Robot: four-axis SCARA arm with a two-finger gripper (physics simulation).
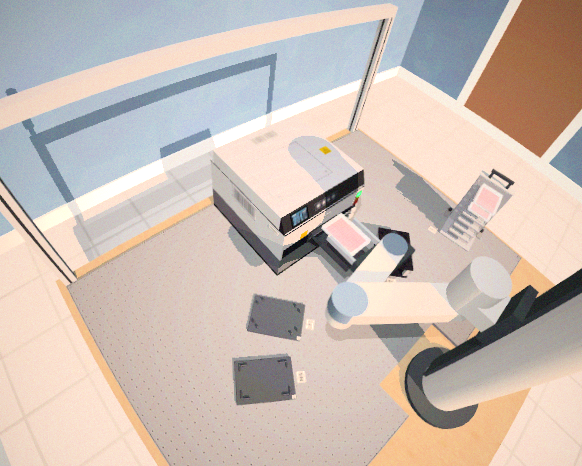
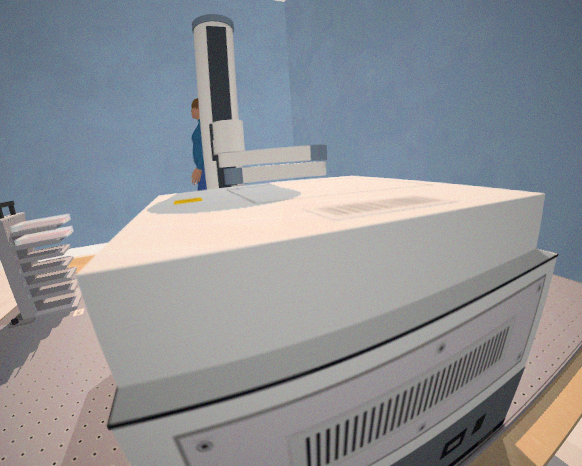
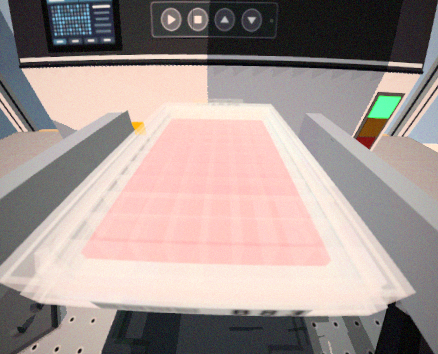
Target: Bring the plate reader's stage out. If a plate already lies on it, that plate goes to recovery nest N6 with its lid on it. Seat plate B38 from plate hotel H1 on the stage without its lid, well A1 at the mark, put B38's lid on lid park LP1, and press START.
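Places are measured from the arm's base along level axes (x down, y back, z left), in centimetres.
Pixels of known places: gripper, fingertip midpoint: (image 1: 340, 228) (image 3: 215, 127); arm's base at its link origin: (image 1: 441, 387).
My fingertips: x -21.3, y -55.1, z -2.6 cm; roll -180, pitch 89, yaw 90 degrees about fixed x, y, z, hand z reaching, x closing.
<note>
Ahead of a thing's pixels: the offset from my fingertips to its top centre. "spot": to the spot under its first point. Level surfaces: height alone.
My gripper (image 1: 351, 239) (image 3: 215, 127) is shut on a clear-rimmed plate @[dx -0.4, dy +2.4, dz +0.1 cm] (image 1: 346, 234) (image 3: 207, 195) with a pink middle, apparently lidded. Its front label is partly readable and looks like B87. The plate is level, above the dark stage @[dx +6.5, dy +0.9, dz +0.0 cm] (image 1: 326, 250) (image 3: 210, 332) that stands out of the reader @[dx -8.5, dy -25.2, dz -0.3 cm] (image 1: 255, 185) (image 2: 320, 260) (image 3: 110, 85). The triangle button @[spot: dx -5.7, dy -7.7, dz +3.6 cm] (image 3: 171, 19) is on the reader's front panel. The plate hotel (image 1: 460, 241) (image 2: 12, 265) holds two pink plates, an upper one @[dx -4.1, dy +25.8, dz -53.2 cm] (image 2: 42, 222) and a lower one @[dx -0.6, dy +25.8, dz -53.2 cm] (image 2: 44, 235); their labels are not readable. Well A1 cannot be made out.
Two dark nests, one with pegs @[dx +18.0, dy +4.7, dz +27.2 cm] (image 1: 276, 317) and one with corner brackets @[spot: dx +18.8, dy +16.8, dz +42.2 cm] (image 1: 264, 379), lie on the perforated deck @[dx +20.0 cm] (image 1: 175, 350); their tags are unreadable. A black fixture @[spot: dx +14.0, dy +14.1, dz -27.2 cm] (image 1: 407, 240) lies partly under the arm. The reader's light @[spot: dx +0.0, dy -6.0, dz -15.7 cm] (image 3: 384, 106) is green. A person (image 2: 197, 145) stands behind the arm's column.
</note>
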